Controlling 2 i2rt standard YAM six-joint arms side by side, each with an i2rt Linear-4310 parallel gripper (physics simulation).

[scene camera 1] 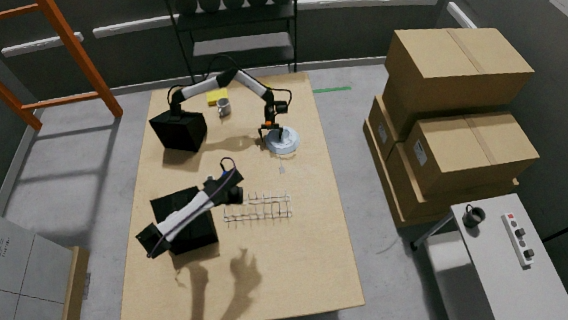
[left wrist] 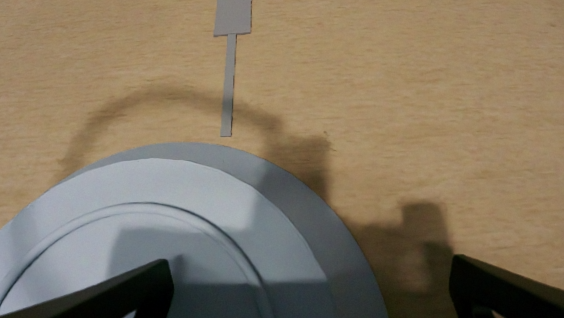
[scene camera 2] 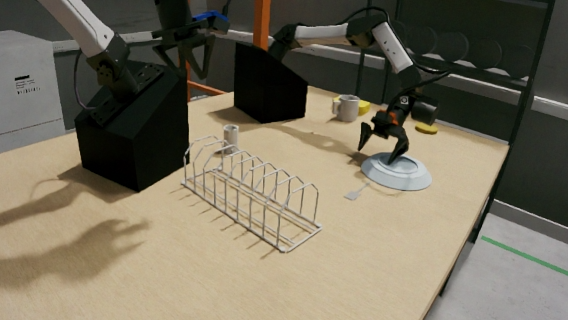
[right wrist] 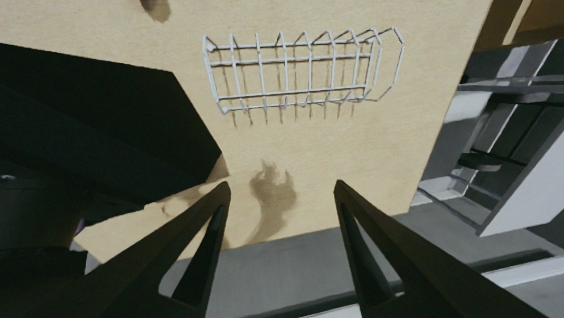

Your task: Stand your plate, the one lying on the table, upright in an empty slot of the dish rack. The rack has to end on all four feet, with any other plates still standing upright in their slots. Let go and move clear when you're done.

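Places are measured from the left arm's base along level axes (x right, y ahead, z up), in metres.
Pixels of known places: left gripper, fingertip midpoint: (scene camera 1: 271, 141) (left wrist: 306, 274) (scene camera 2: 373, 156); right gripper, fingertip midpoint: (scene camera 1: 233, 200) (scene camera 2: 192, 78) (right wrist: 281, 186); left arm's base at its link origin: (scene camera 1: 176, 116); right arm's base at its link origin: (scene camera 2: 128, 94) (right wrist: 46, 186).
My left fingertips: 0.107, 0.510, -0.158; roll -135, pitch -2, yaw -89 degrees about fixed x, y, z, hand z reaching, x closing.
Ahead of a thing's pixels: the offset from my left fingertips to its top centre, as dx, dy, dz.
A pale blue-grey plate @(-0.031, +0.065, -0.003) (scene camera 1: 288, 147) (scene camera 2: 421, 181) (left wrist: 200, 181) lies flat on the table. My left gripper (scene camera 1: 270, 138) (scene camera 2: 376, 155) (left wrist: 306, 274) is open and points down at it, one finger over the plate and the other outside its rim. Whether a fingertip touches the plate I cannot tell. The wire dish rack (scene camera 1: 290, 215) (scene camera 2: 302, 239) (right wrist: 225, 109) stands upright on the table with no plates in its slots. My right gripper (scene camera 2: 191, 76) (right wrist: 281, 186) is open and empty, high above the table behind the rack in scene camera 2.
A flat grey tag-like shape @(+0.131, +0.045, -0.031) (scene camera 1: 282, 170) (scene camera 2: 351, 195) (left wrist: 233, 17) lies beside the plate. A small grey cup @(+0.231, -0.325, +0.038) (scene camera 2: 231, 139) stands behind the rack. A grey mug @(-0.278, -0.282, +0.050) (scene camera 1: 223, 107) (scene camera 2: 349, 109), a yellow block @(-0.405, -0.330, +0.004) (scene camera 1: 215, 96) and a yellow disc @(-0.456, -0.016, -0.018) (scene camera 2: 426, 128) are farther back.
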